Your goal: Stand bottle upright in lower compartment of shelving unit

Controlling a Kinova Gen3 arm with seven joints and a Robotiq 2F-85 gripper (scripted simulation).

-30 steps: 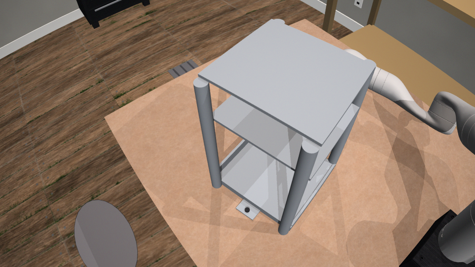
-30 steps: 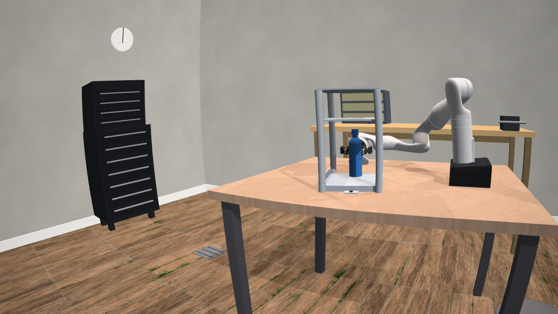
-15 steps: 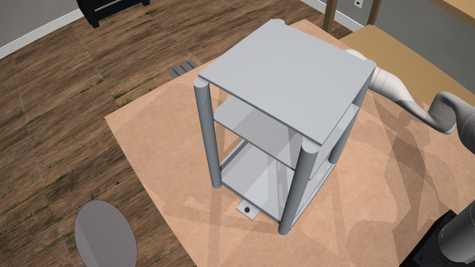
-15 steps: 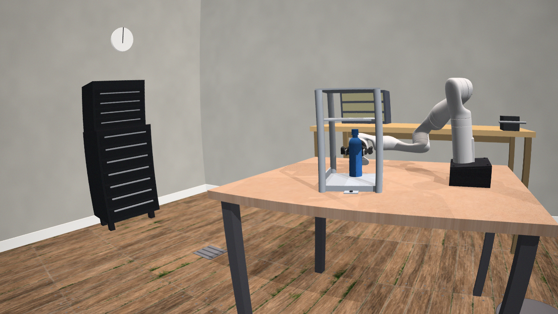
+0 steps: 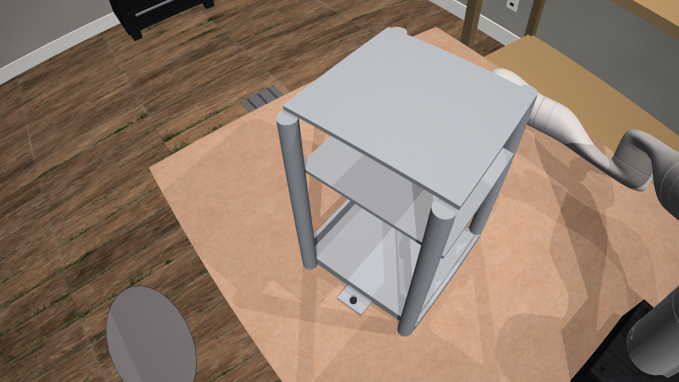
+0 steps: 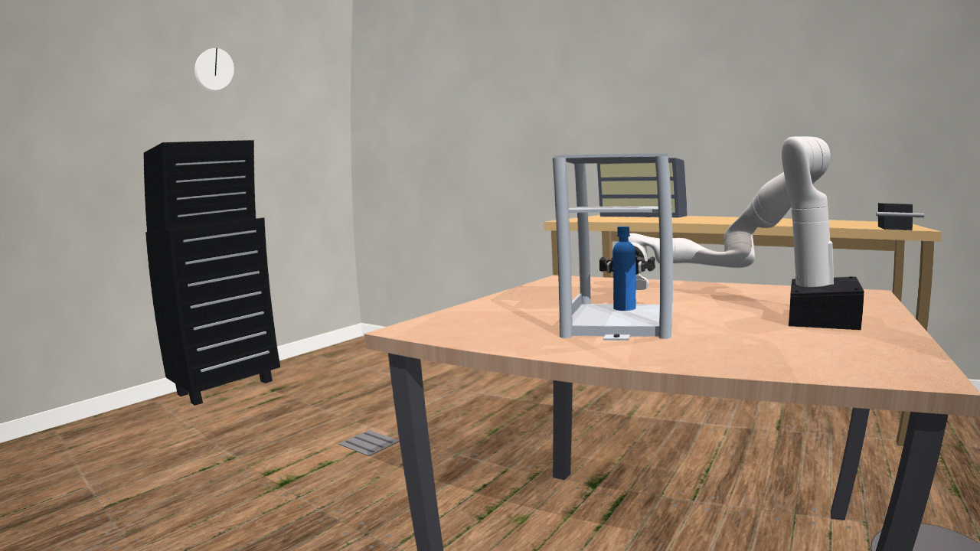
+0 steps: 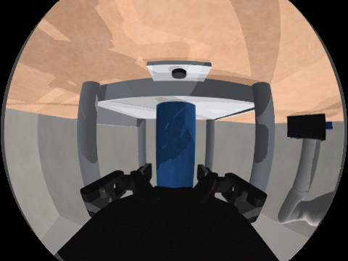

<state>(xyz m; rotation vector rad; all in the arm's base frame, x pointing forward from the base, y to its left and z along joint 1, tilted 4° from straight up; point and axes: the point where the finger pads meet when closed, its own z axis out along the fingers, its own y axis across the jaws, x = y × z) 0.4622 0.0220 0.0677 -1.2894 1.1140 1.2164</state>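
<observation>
The blue bottle is 30 mm above my hand and 10 mm to the left of it. Also, from my hand: grey shelving unit (70 mm to the left, 60 mm above, 10 mm behind).
</observation>
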